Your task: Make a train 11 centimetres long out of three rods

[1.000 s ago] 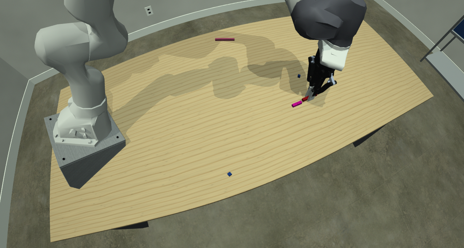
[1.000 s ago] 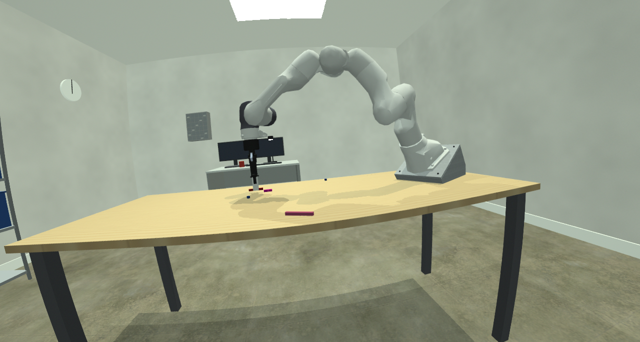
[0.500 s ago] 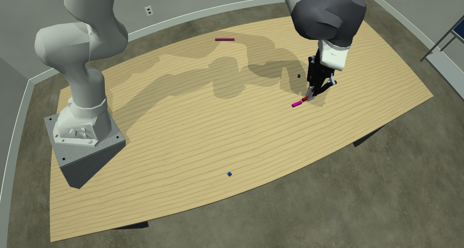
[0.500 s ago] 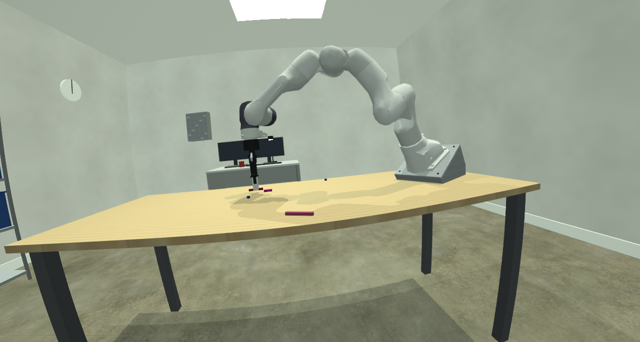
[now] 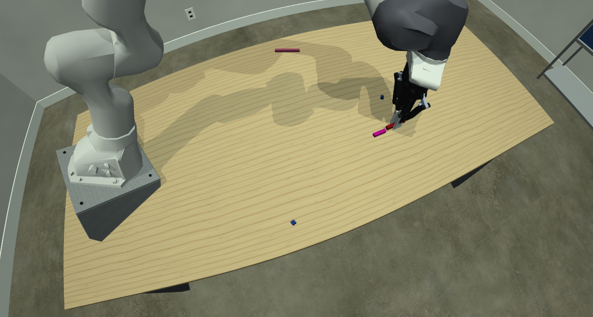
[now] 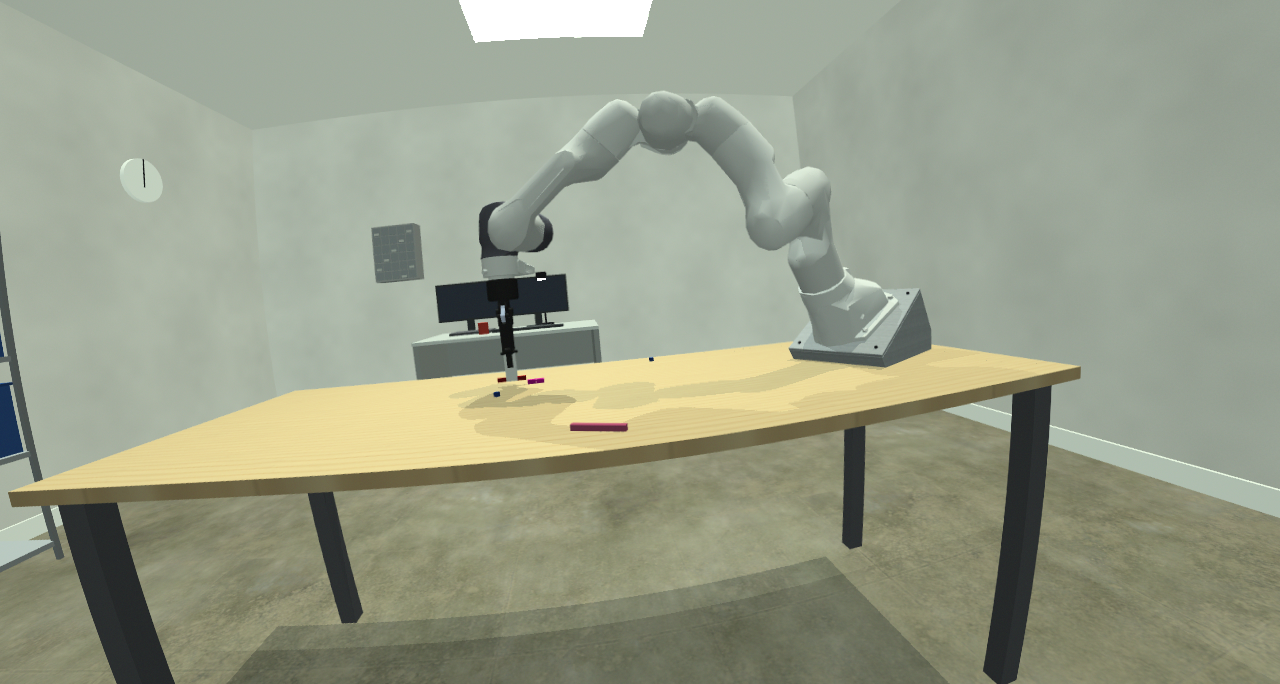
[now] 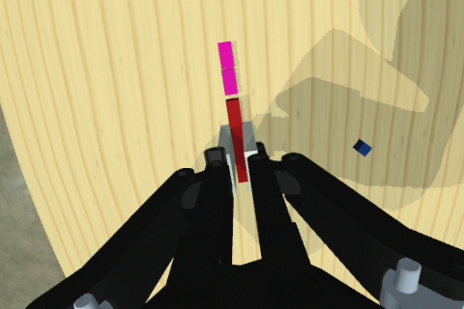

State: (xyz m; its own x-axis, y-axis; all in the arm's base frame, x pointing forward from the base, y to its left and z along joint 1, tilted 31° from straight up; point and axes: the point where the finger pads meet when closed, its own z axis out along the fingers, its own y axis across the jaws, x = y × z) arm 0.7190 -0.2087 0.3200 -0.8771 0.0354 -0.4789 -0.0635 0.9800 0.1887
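The red rod lies 3 cm below my hand. The rest, counted from my hand: pink rod 43 cm to the left, 19 cm behind, 4 cm below.
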